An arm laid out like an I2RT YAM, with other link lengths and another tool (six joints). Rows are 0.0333 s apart.
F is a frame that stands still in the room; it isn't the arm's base.
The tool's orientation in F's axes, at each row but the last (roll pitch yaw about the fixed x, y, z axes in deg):
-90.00, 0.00, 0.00
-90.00, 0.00, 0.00
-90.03, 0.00, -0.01
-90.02, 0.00, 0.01
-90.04, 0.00, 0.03
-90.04, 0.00, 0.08
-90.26, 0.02, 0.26
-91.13, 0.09, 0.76
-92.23, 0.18, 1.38
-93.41, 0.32, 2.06
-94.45, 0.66, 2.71
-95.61, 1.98, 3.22
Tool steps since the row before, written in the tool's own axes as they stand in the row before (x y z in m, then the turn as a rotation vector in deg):
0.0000, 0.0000, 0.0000, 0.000, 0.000, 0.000
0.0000, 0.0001, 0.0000, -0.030, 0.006, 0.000
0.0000, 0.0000, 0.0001, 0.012, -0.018, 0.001
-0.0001, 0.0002, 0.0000, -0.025, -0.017, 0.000
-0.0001, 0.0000, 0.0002, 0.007, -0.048, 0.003
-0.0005, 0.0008, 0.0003, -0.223, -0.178, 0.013
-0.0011, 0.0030, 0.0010, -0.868, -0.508, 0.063
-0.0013, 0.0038, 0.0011, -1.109, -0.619, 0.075
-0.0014, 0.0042, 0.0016, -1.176, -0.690, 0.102
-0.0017, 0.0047, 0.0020, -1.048, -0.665, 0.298
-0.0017, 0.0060, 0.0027, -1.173, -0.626, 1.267
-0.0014, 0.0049, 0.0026, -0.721, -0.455, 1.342
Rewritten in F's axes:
0.0000, 0.0000, 0.0000, 0.000, 0.000, 0.000
0.0000, 0.0000, -0.0001, -0.030, 0.000, -0.006
0.0000, 0.0001, 0.0000, 0.012, 0.001, 0.018
-0.0001, 0.0000, -0.0002, -0.025, 0.000, 0.017
-0.0001, 0.0002, 0.0000, 0.007, 0.003, 0.048
-0.0005, 0.0003, -0.0008, -0.223, 0.013, 0.178
-0.0011, 0.0010, -0.0030, -0.868, 0.061, 0.508
-0.0013, 0.0010, -0.0038, -1.109, 0.072, 0.619
-0.0014, 0.0014, -0.0043, -1.177, 0.100, 0.689
-0.0018, 0.0017, -0.0048, -1.056, 0.299, 0.652
-0.0019, 0.0021, -0.0062, -1.228, 1.255, 0.539
-0.0017, 0.0020, -0.0051, -0.786, 1.338, 0.346

